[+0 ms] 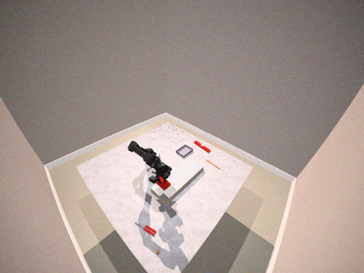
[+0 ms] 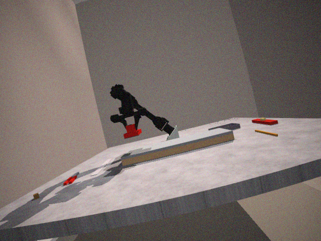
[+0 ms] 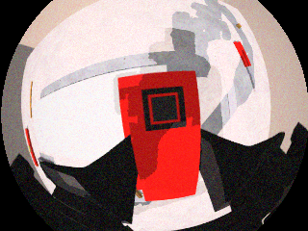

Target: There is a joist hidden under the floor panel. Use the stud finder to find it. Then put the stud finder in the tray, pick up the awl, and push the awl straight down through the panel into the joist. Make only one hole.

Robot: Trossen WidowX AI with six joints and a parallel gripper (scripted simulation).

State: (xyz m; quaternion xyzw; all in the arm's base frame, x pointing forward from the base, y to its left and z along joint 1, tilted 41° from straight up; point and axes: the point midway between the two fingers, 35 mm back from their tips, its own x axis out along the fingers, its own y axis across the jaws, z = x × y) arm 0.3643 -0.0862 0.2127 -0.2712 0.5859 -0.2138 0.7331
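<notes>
My gripper tip is 210 mm past the grey tray, 520 mm to the right of it and 130 mm above it. Also, from my gripper tip: red stud finder: 10 mm ahead, 20 mm above; awl: 170 mm behind, 100 mm to the left, 130 mm below; square indicator: 20 mm ahead, 30 mm above.
</notes>
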